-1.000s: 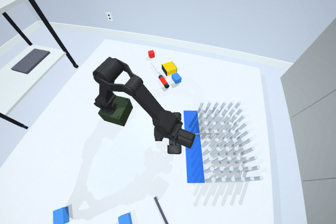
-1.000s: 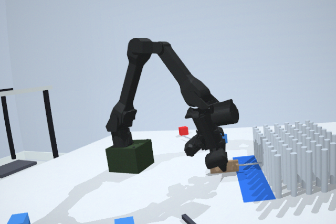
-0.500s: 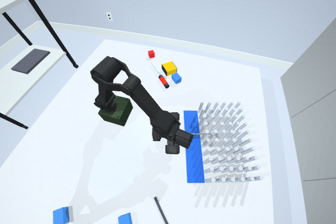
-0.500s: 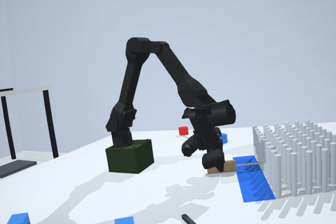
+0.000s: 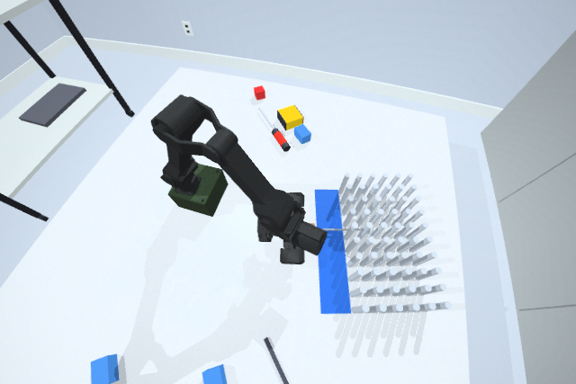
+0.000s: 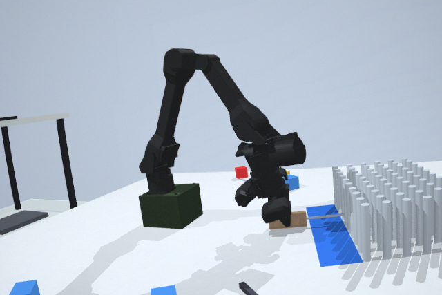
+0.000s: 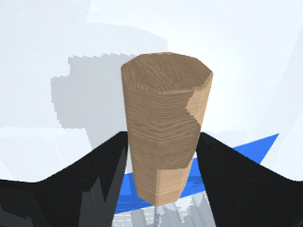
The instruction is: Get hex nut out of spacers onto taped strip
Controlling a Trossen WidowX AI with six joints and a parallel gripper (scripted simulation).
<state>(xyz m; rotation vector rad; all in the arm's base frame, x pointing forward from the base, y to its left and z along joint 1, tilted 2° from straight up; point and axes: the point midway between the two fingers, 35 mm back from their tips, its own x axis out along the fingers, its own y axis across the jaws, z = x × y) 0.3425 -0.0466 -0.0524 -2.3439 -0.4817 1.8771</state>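
Right now my gripper tip is 10 cm short of the blue taped strip, 2 cm to the left of it and 2 cm above it. Also, from my gripper tip: wooden-handled tool: 10 cm ahead, 2 cm to the left; then hex nut: 21 cm ahead, 4 cm to the left, 1 cm below; then yellow block: 12 cm behind, 45 cm to the left.
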